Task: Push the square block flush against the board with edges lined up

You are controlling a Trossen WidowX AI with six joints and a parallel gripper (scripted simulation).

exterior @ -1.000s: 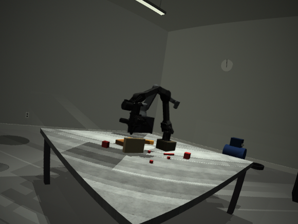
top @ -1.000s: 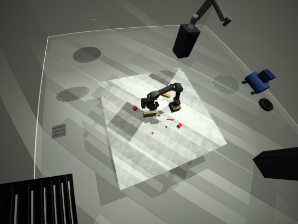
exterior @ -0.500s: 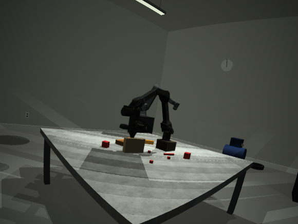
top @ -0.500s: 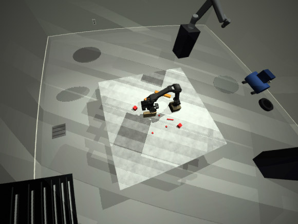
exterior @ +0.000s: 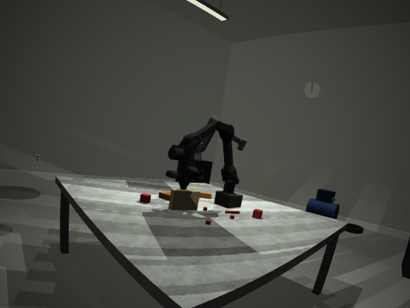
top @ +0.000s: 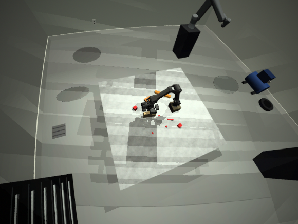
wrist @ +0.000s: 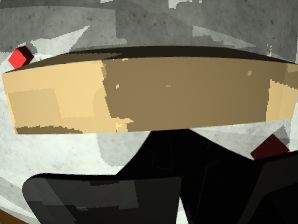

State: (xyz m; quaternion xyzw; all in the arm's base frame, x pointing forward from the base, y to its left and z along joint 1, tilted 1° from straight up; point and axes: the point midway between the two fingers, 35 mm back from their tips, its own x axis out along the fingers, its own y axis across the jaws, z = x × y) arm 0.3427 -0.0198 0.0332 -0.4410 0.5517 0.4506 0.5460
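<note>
My gripper tip is now 2 cm to the right of the tan board and 3 cm above it. Also, from my gripper tip: square block (8 cm behind, 17 cm to the right, 6 cm below); then long orange bar (29 cm behind, 20 cm to the right, 6 cm below); then red stick (22 cm behind, 16 cm to the left, 7 cm below).
</note>
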